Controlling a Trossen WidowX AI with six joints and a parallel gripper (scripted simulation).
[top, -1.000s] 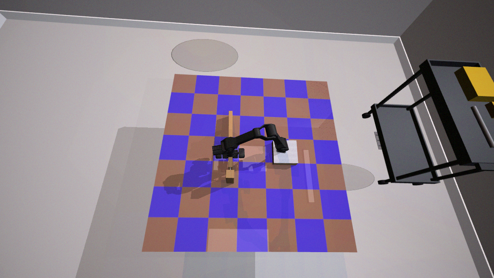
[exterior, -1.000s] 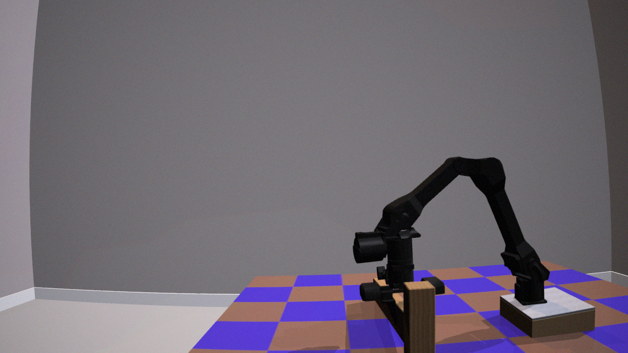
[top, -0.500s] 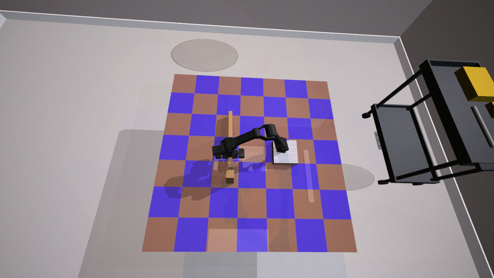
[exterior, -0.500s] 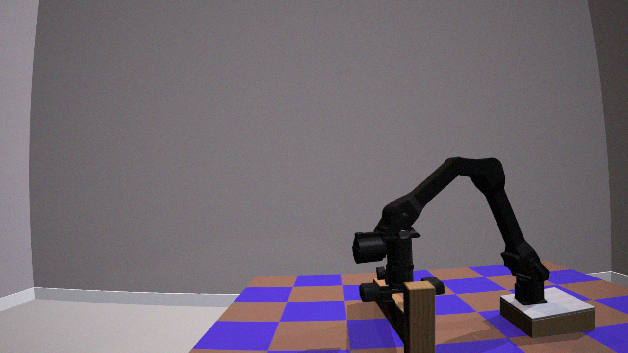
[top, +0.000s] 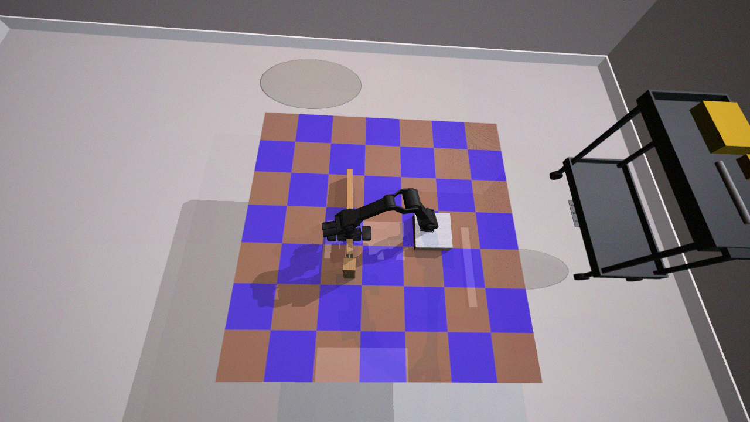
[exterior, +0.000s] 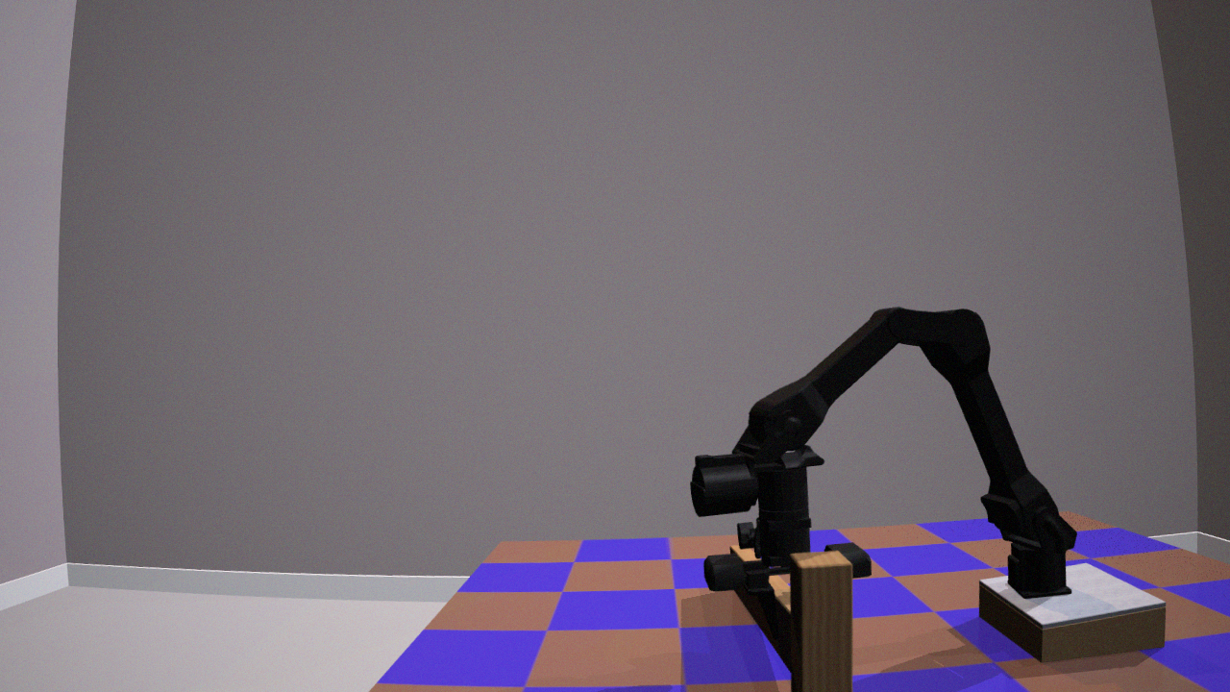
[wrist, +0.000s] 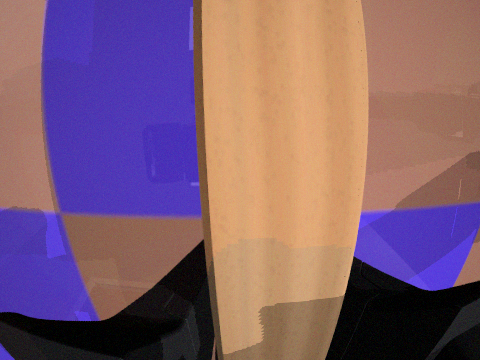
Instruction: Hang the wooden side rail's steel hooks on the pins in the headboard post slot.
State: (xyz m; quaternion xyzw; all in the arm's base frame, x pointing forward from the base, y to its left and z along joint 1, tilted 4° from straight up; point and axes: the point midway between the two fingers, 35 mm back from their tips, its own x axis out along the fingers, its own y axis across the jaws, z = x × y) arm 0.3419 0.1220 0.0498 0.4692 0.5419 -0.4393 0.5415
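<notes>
The wooden headboard post is 2 cm behind my gripper tip, 14 cm to the left of it and 4 cm above it.
</notes>
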